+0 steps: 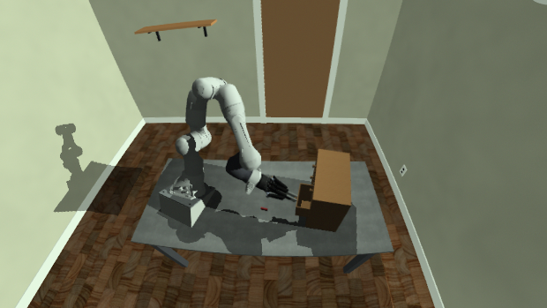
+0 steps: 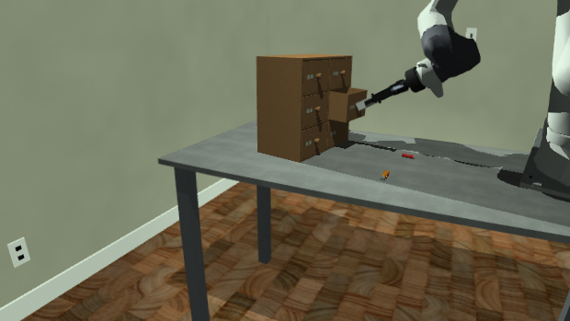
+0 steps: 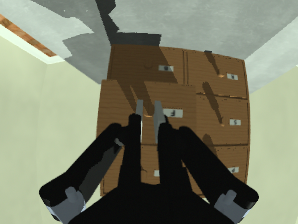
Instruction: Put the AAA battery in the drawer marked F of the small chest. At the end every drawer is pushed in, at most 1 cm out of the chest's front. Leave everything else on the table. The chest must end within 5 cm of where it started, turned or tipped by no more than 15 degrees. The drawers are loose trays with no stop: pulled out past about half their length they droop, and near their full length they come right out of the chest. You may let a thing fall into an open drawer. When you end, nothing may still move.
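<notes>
My gripper is now 16 cm past the small red object, 1 cm to the right of it and 16 cm above it. The rest, counted from my hand: orange AAA battery: 11 cm behind, 23 cm to the left, 16 cm below; then drawer: 11 cm ahead, 3 cm to the right, 3 cm below.
</notes>
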